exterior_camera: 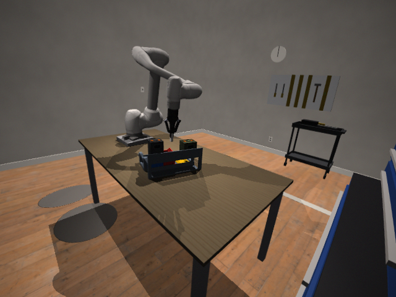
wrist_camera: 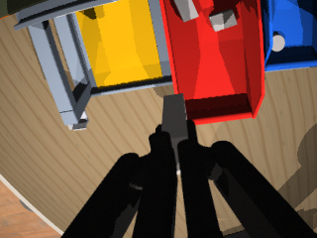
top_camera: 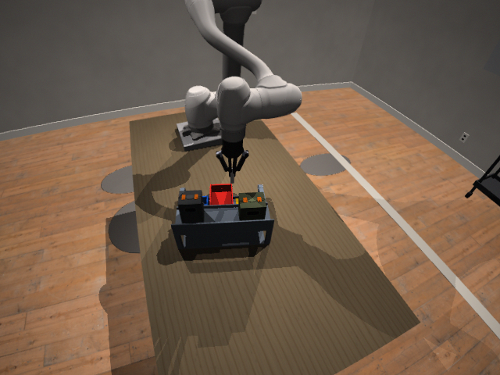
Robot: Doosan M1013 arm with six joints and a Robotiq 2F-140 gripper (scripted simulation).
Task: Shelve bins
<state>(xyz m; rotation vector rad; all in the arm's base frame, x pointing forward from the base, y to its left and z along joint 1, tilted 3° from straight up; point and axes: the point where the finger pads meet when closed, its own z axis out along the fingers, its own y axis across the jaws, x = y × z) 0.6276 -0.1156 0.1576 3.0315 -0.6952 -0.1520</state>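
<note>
Now: hand 140 mm above the red bin, 40 mm to the left of it and 30 mm past it. From my hand the other things lie so: green toolbox (160 mm ahead, 40 mm below); dark box (210 mm to the right, 60 mm ahead, 30 mm below); blue bin (160 mm to the right, 150 mm below, 30 mm behind).
</note>
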